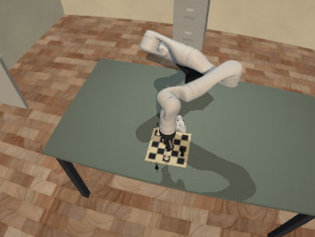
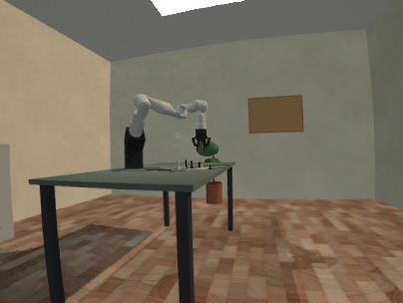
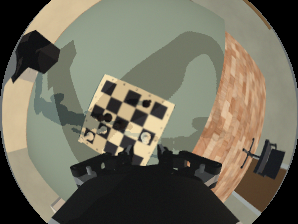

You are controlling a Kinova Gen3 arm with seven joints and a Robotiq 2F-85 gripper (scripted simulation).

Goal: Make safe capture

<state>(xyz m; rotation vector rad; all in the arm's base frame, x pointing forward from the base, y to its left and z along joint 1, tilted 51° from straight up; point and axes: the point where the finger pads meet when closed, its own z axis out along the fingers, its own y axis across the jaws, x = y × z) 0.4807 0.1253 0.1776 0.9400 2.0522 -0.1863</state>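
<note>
My gripper is now 100 mm above the white piece. The rest, counted from my hand: black piece 120 mm below, 70 mm ahead, 40 mm to the right; white chess piece 150 mm behind, 100 mm below, 80 mm to the right; chessboard 130 mm below, 70 mm behind.
</note>
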